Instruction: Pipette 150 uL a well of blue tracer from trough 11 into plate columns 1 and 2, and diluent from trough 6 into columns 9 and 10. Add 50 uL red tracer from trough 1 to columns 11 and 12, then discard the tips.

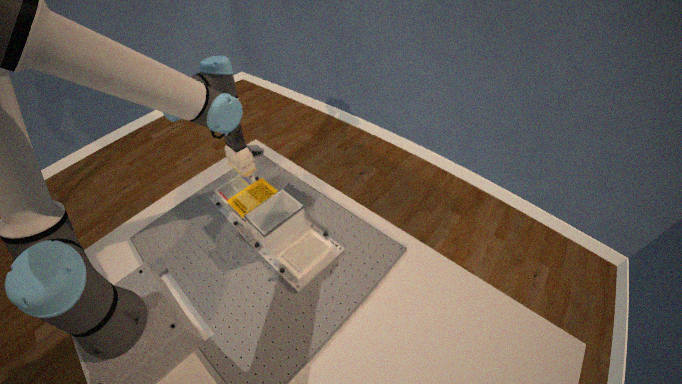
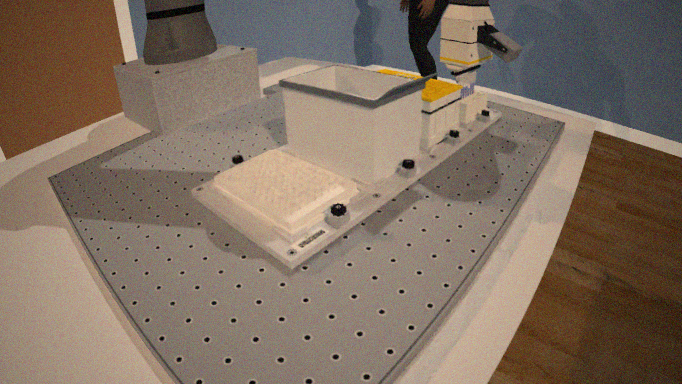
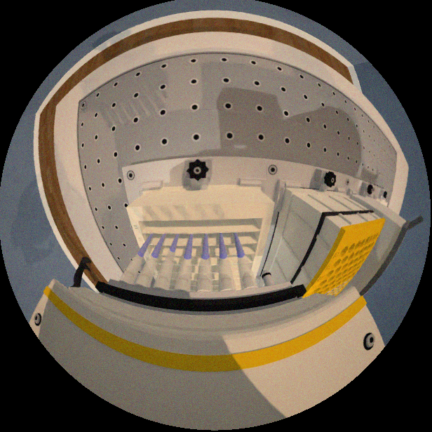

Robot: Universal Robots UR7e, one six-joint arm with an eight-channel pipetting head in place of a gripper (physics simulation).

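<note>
The pipetting head [image 1: 246, 177] [image 2: 467, 90] [image 3: 191, 252] carries a row of clear tips with blue-violet liquid in their lower ends. The tips hang just above the trough rack [image 2: 472, 107] [image 3: 200, 200] at the far end of the fixture; which trough lies under them cannot be told. A red strip of tracer [image 1: 223, 195] shows at one side of the rack. The blue tracer's trough does not show clearly. The pale well plate [image 1: 310, 252] [image 2: 285, 182] sits at the opposite end of the fixture; no colour is discernible in its wells.
The yellow-topped tip rack [image 1: 252, 196] [image 2: 442, 90] [image 3: 350, 255] stands beside the trough rack. The tall, open grey-rimmed bin [image 1: 275, 212] [image 2: 350, 135] stands between tip rack and plate. Black knobs [image 2: 408, 164] [image 3: 198, 170] line the fixture edges. A person [image 2: 425, 35] stands behind the table.
</note>
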